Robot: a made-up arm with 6 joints. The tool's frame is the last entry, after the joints.
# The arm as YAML. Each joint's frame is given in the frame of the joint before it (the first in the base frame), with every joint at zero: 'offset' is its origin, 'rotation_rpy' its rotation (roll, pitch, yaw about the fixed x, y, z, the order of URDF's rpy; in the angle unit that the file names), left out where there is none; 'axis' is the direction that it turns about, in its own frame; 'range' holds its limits. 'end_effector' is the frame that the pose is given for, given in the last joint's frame.
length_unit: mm
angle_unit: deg
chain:
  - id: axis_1
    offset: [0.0, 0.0, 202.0]
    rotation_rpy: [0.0, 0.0, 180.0]
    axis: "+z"
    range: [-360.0, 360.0]
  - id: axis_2
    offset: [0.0, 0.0, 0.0]
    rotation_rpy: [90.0, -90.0, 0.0]
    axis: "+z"
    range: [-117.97, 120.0]
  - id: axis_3
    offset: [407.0, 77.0, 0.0]
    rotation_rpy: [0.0, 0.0, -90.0]
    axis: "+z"
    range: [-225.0, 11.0]
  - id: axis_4
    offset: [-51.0, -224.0, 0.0]
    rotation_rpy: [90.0, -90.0, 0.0]
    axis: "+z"
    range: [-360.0, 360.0]
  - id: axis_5
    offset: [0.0, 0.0, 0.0]
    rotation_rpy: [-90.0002, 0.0, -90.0]
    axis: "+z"
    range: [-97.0, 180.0]
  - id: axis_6
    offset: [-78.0, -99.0, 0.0]
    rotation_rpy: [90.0, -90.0, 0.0]
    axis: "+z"
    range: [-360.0, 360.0]
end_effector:
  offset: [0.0, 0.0, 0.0]
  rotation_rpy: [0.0, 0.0, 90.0]
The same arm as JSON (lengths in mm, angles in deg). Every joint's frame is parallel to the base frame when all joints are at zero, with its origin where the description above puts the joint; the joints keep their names.
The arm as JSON. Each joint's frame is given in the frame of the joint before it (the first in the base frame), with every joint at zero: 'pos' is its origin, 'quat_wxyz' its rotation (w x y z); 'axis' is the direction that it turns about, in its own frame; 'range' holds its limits. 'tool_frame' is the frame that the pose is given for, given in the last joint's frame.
{"length_unit": "mm", "angle_unit": "deg", "joints": [
  {"joint": "axis_1", "pos": [0.0, 0.0, 202.0], "quat_wxyz": [1.0, 0.0, 0.0, 0.0], "axis": [0.0, 0.0, 1.0], "range": [-360.0, 360.0]},
  {"joint": "axis_2", "pos": [0.0, 0.0, 0.0], "quat_wxyz": [1.0, 0.0, 0.0, 0.0], "axis": [0.0, 1.0, 0.0], "range": [-117.97, 120.0]},
  {"joint": "axis_3", "pos": [77.0, 0.0, 407.0], "quat_wxyz": [1.0, 0.0, 0.0, 0.0], "axis": [0.0, 1.0, 0.0], "range": [-225.0, 11.0]},
  {"joint": "axis_4", "pos": [51.0, 0.0, -224.0], "quat_wxyz": [1.0, 0.0, 0.0, 0.0], "axis": [0.0, 0.0, -1.0], "range": [-360.0, 360.0]},
  {"joint": "axis_5", "pos": [0.0, 0.0, 0.0], "quat_wxyz": [1.0, 0.0, 0.0, 0.0], "axis": [0.0, 1.0, 0.0], "range": [-97.0, 180.0]},
  {"joint": "axis_6", "pos": [78.0, 0.0, -99.0], "quat_wxyz": [1.0, 0.0, 0.0, 0.0], "axis": [0.0, 0.0, -1.0], "range": [-360.0, 360.0]}
], "tool_frame": {"pos": [0.0, 0.0, 0.0], "quat_wxyz": [0.000002, -0.999995, 0.0, 0.0]}}

